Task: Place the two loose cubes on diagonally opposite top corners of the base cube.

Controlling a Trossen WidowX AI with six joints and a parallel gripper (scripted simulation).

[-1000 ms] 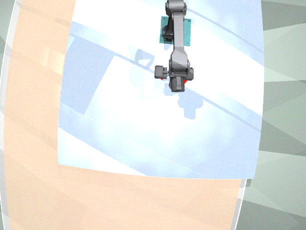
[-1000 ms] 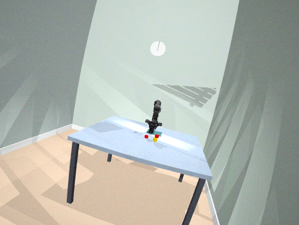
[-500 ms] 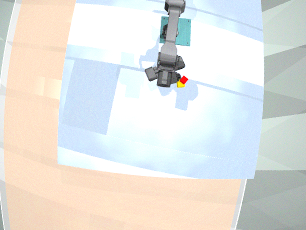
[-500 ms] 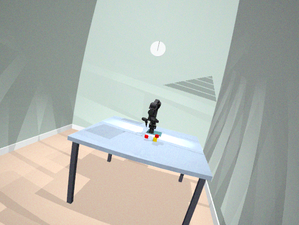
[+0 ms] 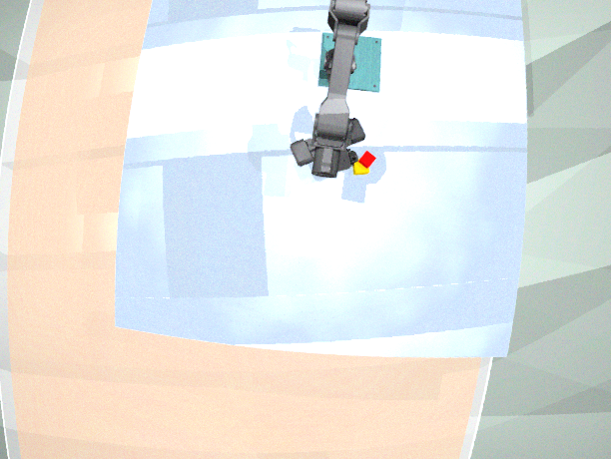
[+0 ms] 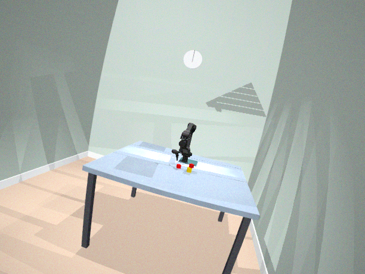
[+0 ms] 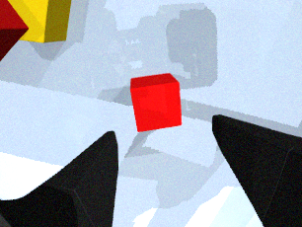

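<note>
My gripper tip is now 5 cm short of the yellow cube, 10 cm to the right of it and 4 cm above it.
</note>
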